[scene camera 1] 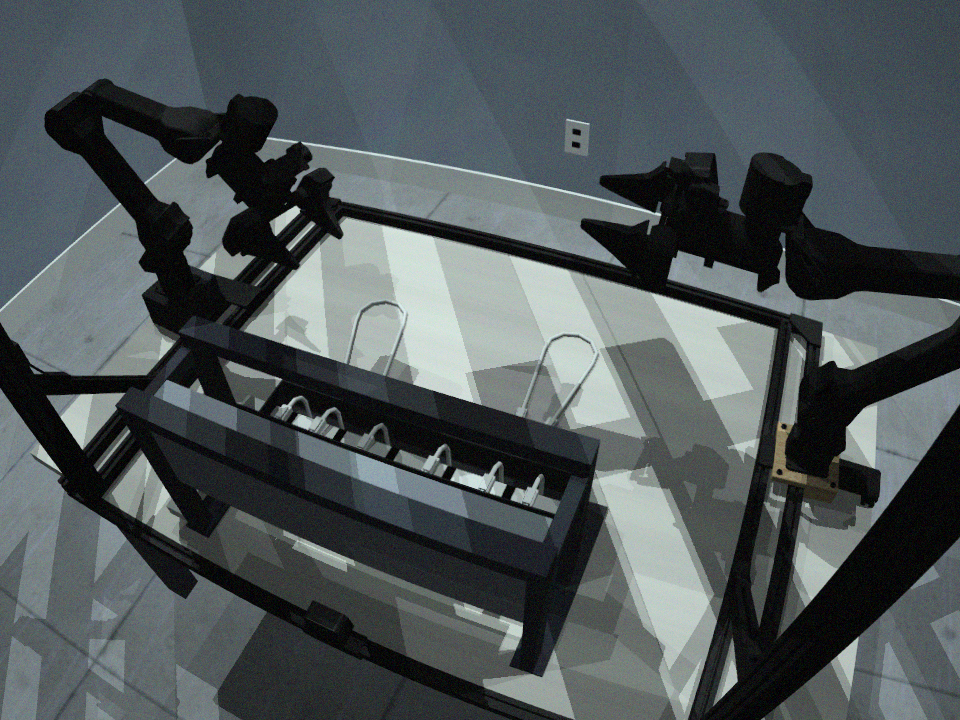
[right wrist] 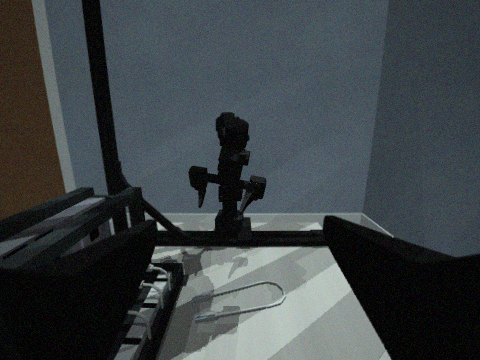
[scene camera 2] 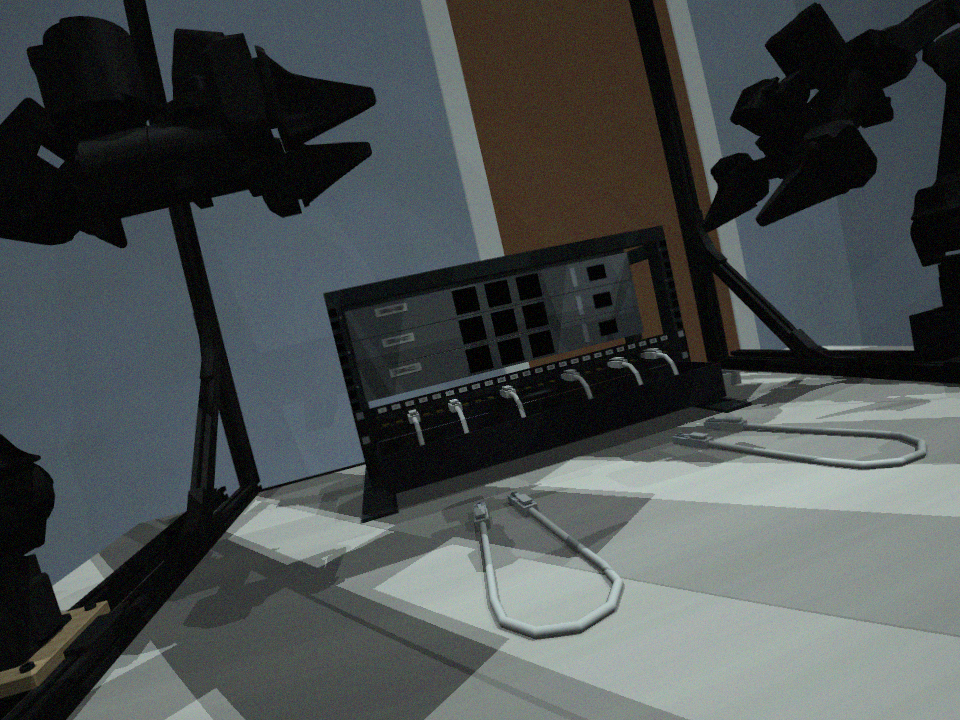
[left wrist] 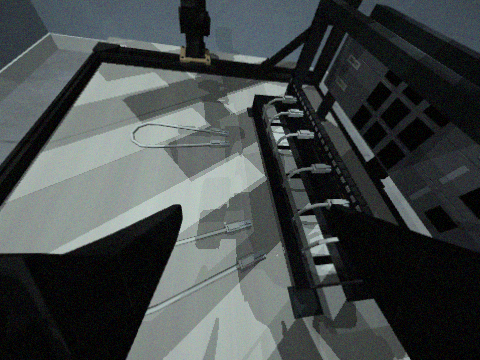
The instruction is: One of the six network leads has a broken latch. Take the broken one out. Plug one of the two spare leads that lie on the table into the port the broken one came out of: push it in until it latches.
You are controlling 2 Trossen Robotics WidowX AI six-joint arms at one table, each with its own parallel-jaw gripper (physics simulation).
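Where they show: left gripper, fingertip midpoint: [scene camera 1: 320, 252] [right wrist: 219, 210] [scene camera 2: 729, 226] [left wrist: 255, 211]; right gripper, fingertip midpoint: [scene camera 1: 590, 200] [right wrist: 241, 225] [scene camera 2: 372, 125]; left arm's base, origin of the base link: [scene camera 1: 177, 284] [right wrist: 229, 214]; right arm's base, origin of the base link: [scene camera 1: 807, 455] [scene camera 2: 4, 652] [left wrist: 195, 53].
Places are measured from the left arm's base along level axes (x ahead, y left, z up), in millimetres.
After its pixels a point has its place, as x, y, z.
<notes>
Six pale network leads [scene camera 2: 509, 392] @(588, -108, 22) [left wrist: 305, 134] @(583, -125, 25) are plugged in a row along the dark rack's port strip. Which latch is broken is too small to tell. One spare lead [scene camera 1: 569, 335] @(619, 236, -63) [scene camera 2: 524, 502] @(623, 64, -55) [left wrist: 219, 143] @(619, 45, -57) lies looped on the table; the other spare lead [scene camera 1: 379, 303] @(310, 167, -64) [scene camera 2: 692, 439] @(422, 10, -58) [left wrist: 237, 227] @(413, 5, -54) [right wrist: 207, 316] @(421, 6, -57) lies nearer the left arm. My left gripper [scene camera 1: 317, 250] @(341, 25, 156) [scene camera 2: 734, 225] @(341, 25, 156) [left wrist: 255, 211] @(341, 25, 156) [right wrist: 219, 210] @(341, 25, 156) is open and empty, above the table near its own base. My right gripper [scene camera 1: 593, 201] @(679, 101, 287) [scene camera 2: 372, 122] @(679, 101, 287) is open and empty, high above the table's far side in scene camera 1.
The rack [scene camera 1: 465, 409] @(658, -150, 196) [scene camera 2: 496, 267] @(562, -149, 183) stands on the table, with a low dark trough [scene camera 2: 542, 441] @(571, -56, -35) along its front below the plugged leads. Black frame bars edge the table, and slanted posts rise at both sides. The right arm's base sits on a tan plate [scene camera 1: 806, 482] @(1033, 101, -38) [left wrist: 196, 56] @(989, 139, -30).
</notes>
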